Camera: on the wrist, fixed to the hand. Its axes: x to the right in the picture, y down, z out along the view.
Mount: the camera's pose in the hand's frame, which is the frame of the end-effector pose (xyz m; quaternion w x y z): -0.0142 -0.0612 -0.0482 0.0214 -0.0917 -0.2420 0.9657
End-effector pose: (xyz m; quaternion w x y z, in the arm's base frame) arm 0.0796 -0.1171 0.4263 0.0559 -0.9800 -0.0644 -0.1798
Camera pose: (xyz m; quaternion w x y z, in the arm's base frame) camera 0.0408 -0.0647 0.4713 0.0694 -0.1318 0.9480 0.2814
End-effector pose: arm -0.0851 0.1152 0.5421 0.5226 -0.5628 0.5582 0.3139
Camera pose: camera -0.0402 0.0638 0.5823 0.2085 -0.5551 -0.4002 -0.6988
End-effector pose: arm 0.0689 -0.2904 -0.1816 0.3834 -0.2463 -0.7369 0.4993
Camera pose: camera 0.1175 -0.2979 -0.1195 0.6749 0.6312 -0.0835 -0.3730
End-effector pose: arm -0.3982 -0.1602 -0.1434 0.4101 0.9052 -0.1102 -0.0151
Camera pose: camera -0.3949 -0.0824 -0.1580 0.0797 -0.1283 -0.9744 0.1666
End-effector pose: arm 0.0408 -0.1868 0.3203 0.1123 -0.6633 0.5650 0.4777
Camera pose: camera 0.1190 -0.1903 0.3322 0.3830 -0.6367 -0.5817 -0.3310
